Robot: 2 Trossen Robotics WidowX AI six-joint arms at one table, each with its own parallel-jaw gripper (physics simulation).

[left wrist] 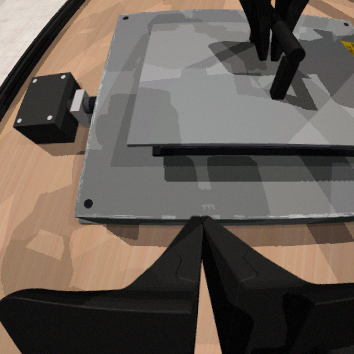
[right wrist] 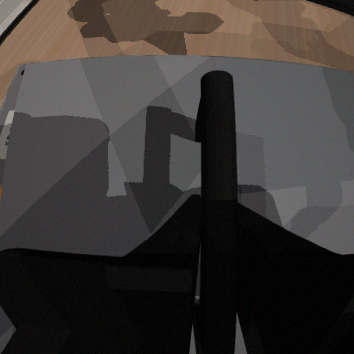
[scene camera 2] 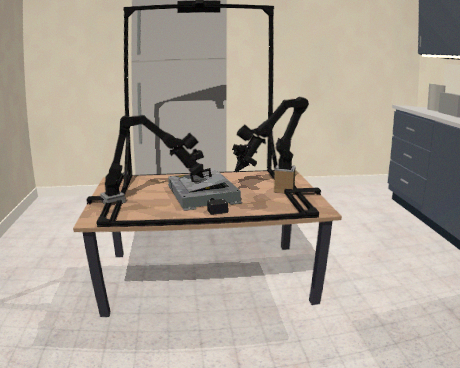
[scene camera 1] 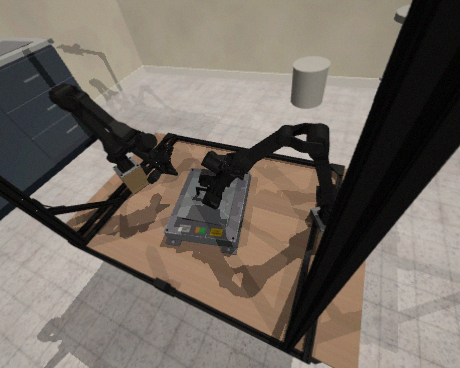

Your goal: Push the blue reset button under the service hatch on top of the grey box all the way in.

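The grey box (scene camera 1: 171, 222) (scene camera 2: 200, 201) (left wrist: 120, 192) lies on the table. Its hatch (scene camera 2: 220, 180) (left wrist: 185, 100) (right wrist: 55, 155) is lowered over the opening, slightly raised along one edge; a dark gap shows under it in scene camera 2 and the left wrist view. My right gripper (scene camera 2: 201, 175) (left wrist: 268, 60) (right wrist: 206, 203) is shut on the black hatch handle (left wrist: 288, 46) (right wrist: 217, 115). My left gripper (scene camera 1: 175, 173) (scene camera 2: 237, 170) (left wrist: 199, 223) is shut and empty, beyond the box's edge and above the table. The blue reset button is hidden under the hatch.
A black block (scene camera 2: 218, 206) (left wrist: 44, 107) with a connector sits against one box side. Green and yellow labels (scene camera 1: 216, 232) are on the box's near strip in scene camera 1. A tan block (scene camera 1: 132, 180) (scene camera 2: 284, 181) is at the left arm's base. Black frame rails border the table.
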